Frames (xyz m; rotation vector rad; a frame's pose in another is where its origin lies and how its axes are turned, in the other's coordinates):
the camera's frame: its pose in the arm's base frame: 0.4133 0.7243 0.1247 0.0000 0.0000 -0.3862
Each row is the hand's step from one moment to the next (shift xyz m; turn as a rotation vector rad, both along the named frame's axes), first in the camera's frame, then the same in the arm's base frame.
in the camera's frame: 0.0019 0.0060 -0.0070 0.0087 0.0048 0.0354
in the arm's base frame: 0.0040 0.0048 -0.0070 0.0099 0.0012 0.0354
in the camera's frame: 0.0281 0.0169 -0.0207 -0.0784 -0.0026 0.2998
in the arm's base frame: 0.0324 0.0051 -0.0207 -0.0736 0.0271 0.2998
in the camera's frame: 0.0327 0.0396 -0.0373 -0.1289 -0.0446 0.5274
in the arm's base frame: 0.0452 0.0244 -0.0373 -0.1362 0.0072 0.5274
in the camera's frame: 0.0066 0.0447 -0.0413 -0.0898 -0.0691 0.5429
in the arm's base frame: 0.0230 0.0389 -0.0413 -0.1092 -0.0302 0.5429
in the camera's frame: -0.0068 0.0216 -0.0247 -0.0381 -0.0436 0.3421
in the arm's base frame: 0.0018 0.0226 -0.0247 -0.0517 -0.0260 0.3421
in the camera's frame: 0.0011 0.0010 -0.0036 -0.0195 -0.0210 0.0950
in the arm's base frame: 0.0014 0.0005 -0.0036 -0.0260 -0.0121 0.0950
